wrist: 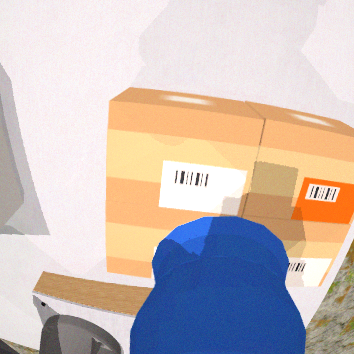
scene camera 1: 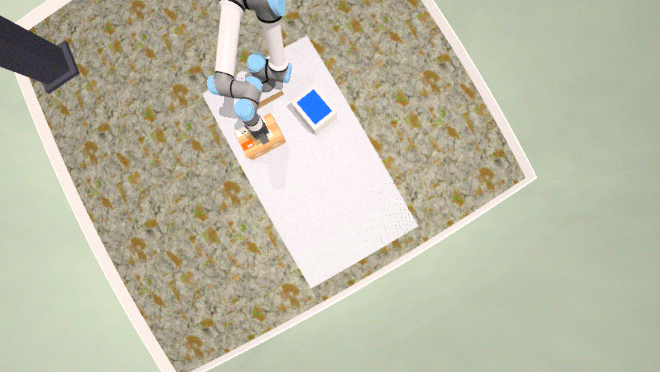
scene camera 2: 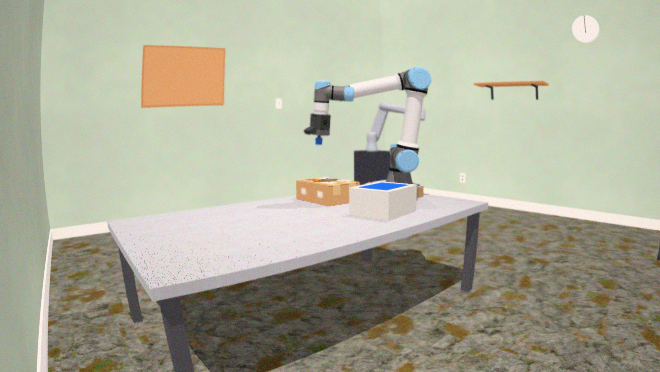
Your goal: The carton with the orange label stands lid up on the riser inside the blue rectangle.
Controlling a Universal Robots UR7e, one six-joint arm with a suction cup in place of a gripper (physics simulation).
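Seen in the pictures: hand, tool point: [wrist: 219, 273] [scene camera 2: 318, 144]; arm's base, link origin: [wrist: 81, 340] [scene camera 1: 264, 82].
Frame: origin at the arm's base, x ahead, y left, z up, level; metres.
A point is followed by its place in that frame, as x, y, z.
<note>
The carton with the orange label [scene camera 1: 247, 144] @[0.355, -0.304, 0.033] [scene camera 2: 302, 186] @[0.435, -0.288, 0.008] [wrist: 300, 149] @[0.412, -0.250, 0.034] stands lid up on the table, side by side with another carton [scene camera 1: 277, 131] @[0.375, -0.080, 0.034] [scene camera 2: 343, 195] @[0.343, -0.067, -0.024] [wrist: 132, 200] @[0.337, -0.095, 0.034]. The white riser [scene camera 1: 326, 123] @[0.472, 0.247, -0.005] [scene camera 2: 370, 204] @[0.471, 0.255, -0.008] stands apart from both; its top carries the filled blue rectangle [scene camera 1: 314, 107] @[0.356, 0.218, 0.053] [scene camera 2: 384, 186] @[0.358, 0.228, 0.053] and no carton. My blue suction cup [scene camera 2: 318, 141] [wrist: 220, 225] is open, with nothing on it, and hangs well above the cartons. In the wrist view it hides part of their near edges. In scene camera 1 my wrist covers part of the cartons.
A low wooden strip [scene camera 1: 270, 100] @[0.109, -0.027, -0.049] [wrist: 85, 294] @[0.107, -0.012, -0.029] lies between the cartons and my arm's base, on the table [scene camera 1: 340, 190] @[0.938, 0.113, -0.067] [scene camera 2: 240, 235] @[1.020, 0.158, -0.067]. The riser stands near the table's other long edge. A grey arm stands on a dark pedestal [scene camera 2: 367, 165] behind the table.
</note>
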